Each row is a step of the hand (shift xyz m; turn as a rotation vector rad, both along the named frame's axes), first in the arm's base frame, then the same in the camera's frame.
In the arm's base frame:
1: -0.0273 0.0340 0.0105 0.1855 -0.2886 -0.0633
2: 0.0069 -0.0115 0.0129 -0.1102 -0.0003 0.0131
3: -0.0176 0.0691 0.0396 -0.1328 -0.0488 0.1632
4: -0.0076 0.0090 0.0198 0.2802 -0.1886 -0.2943
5: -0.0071 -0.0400 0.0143 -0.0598 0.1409 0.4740
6: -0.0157 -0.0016 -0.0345 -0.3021 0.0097 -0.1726
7: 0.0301 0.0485 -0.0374 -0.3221 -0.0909 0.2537
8: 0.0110 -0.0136 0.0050 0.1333 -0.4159 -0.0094
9: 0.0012 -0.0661 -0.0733 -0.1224 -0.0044 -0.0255
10: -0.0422 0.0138 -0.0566 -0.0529 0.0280 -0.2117
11: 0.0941 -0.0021 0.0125 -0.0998 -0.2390 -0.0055
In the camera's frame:
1: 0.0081 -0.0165 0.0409 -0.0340 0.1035 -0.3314
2: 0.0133 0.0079 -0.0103 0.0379 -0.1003 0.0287
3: 0.0250 0.0073 0.0773 0.1963 -0.0889 0.0151
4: 0.0183 0.0000 0.0140 -0.2976 0.1472 -0.3008
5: 0.0246 -0.0102 -0.0338 0.4275 0.1016 0.2346
6: -0.0285 -0.0247 -0.0040 -0.0953 -0.3309 0.0510
7: -0.0538 0.0270 0.0322 0.3354 -0.2500 0.0371
8: 0.0054 0.0092 -0.0147 0.0592 0.0456 -0.4304
9: -0.0537 -0.0315 -0.0766 0.0053 -0.1233 0.0208
10: -0.0469 -0.0529 0.0131 -0.1941 -0.1035 0.0011
11: -0.0095 0.0918 -0.0225 0.0747 -0.1401 -0.2047

